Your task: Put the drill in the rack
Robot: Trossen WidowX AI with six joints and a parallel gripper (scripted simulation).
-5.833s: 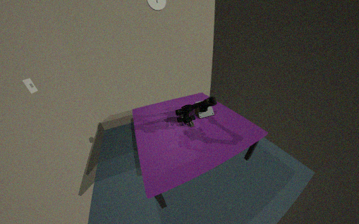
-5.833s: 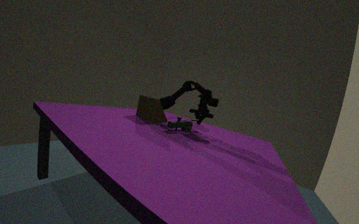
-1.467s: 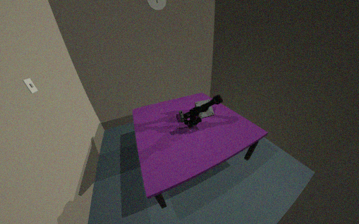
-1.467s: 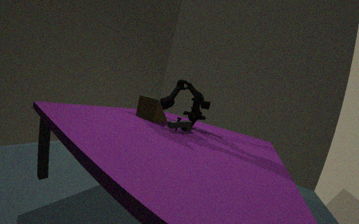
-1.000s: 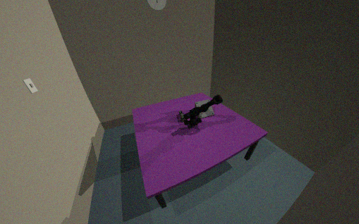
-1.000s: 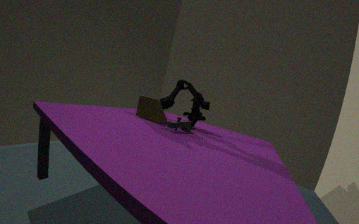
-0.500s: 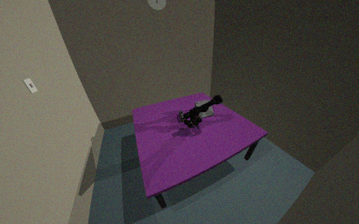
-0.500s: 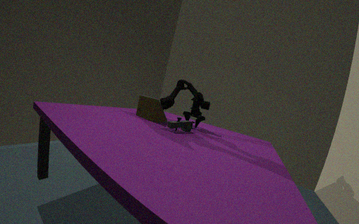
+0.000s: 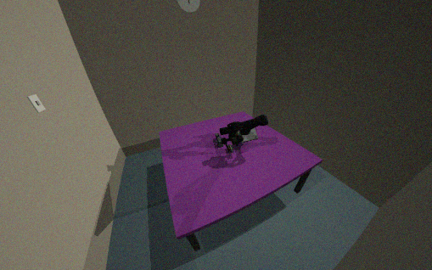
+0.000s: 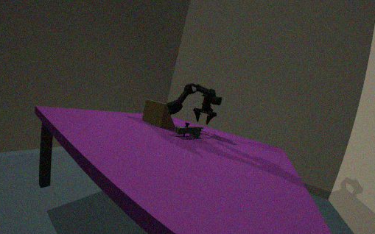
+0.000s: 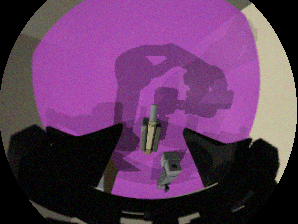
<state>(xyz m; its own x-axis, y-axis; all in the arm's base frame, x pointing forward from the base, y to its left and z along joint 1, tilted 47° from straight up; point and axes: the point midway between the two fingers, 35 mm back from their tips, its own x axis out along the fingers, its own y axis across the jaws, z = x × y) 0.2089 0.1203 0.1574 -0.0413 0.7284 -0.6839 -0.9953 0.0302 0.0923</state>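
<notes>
Right now my gripper tip is 40 mm to the left of the drill and 40 mm above it. From my gripper tip the other things lie so: grey fixture block: 220 mm to the right, 60 mm ahead, 40 mm below.
</notes>
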